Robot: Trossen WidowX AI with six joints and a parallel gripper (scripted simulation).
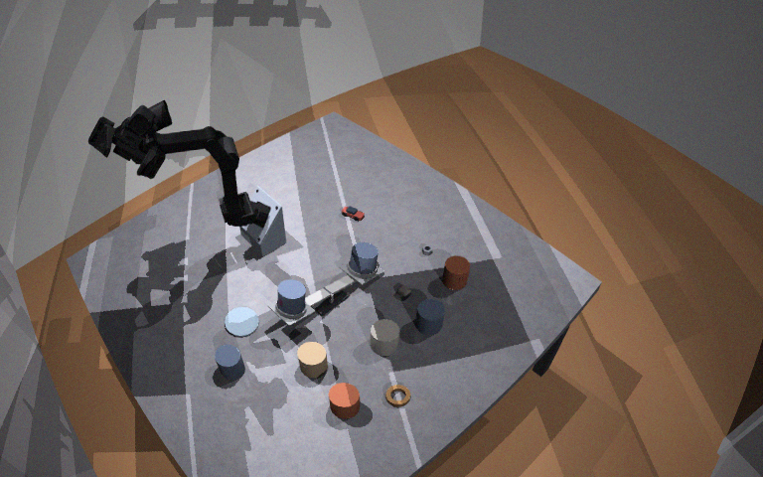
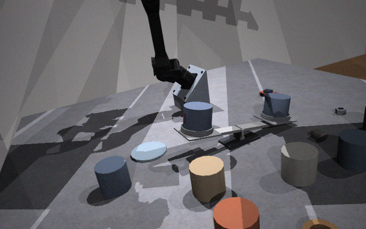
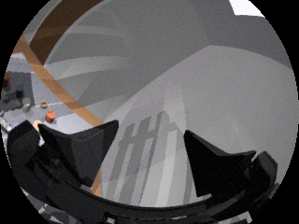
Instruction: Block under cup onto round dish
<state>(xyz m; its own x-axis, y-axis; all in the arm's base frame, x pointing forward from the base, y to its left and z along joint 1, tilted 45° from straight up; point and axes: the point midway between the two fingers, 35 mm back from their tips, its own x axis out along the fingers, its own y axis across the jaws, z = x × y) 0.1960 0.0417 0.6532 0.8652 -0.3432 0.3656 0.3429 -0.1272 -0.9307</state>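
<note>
Now: the grey block 58 cm below my gripper tip, 53 cm to the left of it and 17 cm ahead of it. The rest, counted from my gripper tip: white cup: 59 cm below, 38 cm to the left, 35 cm ahead; round light-blue dish: 62 cm below, 18 cm to the left, 3 cm ahead; tan cup: 59 cm below, 28 cm ahead, 19 cm to the left.
</note>
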